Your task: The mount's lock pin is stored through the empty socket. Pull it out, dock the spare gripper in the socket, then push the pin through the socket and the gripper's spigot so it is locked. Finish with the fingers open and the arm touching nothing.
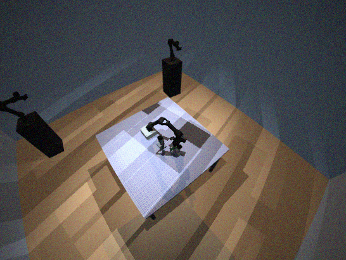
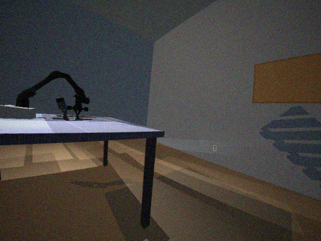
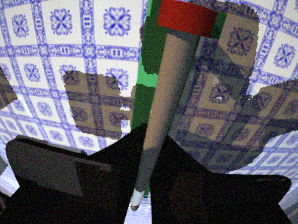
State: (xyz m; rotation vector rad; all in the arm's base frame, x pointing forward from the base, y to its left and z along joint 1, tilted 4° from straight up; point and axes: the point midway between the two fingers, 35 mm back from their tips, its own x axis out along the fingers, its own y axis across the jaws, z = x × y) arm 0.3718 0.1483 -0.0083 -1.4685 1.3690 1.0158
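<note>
The green bracket lies 10 mm to the left of my gripper tip and 10 mm above it. From my gripper tip the other things lie so: mount: 110 mm to the right, 110 mm behind, 30 mm above; spare gripper: 120 mm to the right, 110 mm behind, 110 mm above.
</note>
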